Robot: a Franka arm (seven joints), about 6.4 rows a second.
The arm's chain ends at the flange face. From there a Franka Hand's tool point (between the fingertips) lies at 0.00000 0.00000 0.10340 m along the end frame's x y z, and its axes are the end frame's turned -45 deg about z.
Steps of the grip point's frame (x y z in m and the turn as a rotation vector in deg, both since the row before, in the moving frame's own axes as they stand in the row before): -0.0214 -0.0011 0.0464 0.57 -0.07 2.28; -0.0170 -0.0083 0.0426 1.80 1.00 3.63; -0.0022 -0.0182 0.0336 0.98 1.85 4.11; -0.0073 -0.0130 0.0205 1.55 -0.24 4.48
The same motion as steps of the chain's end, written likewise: -0.0151 0.0150 0.0464 0.35 -0.45 2.28; -0.0170 0.0098 0.0427 1.98 -0.57 3.63; -0.0157 -0.0077 0.0337 2.00 0.62 4.11; -0.0121 -0.0023 0.0205 0.93 -1.27 4.48
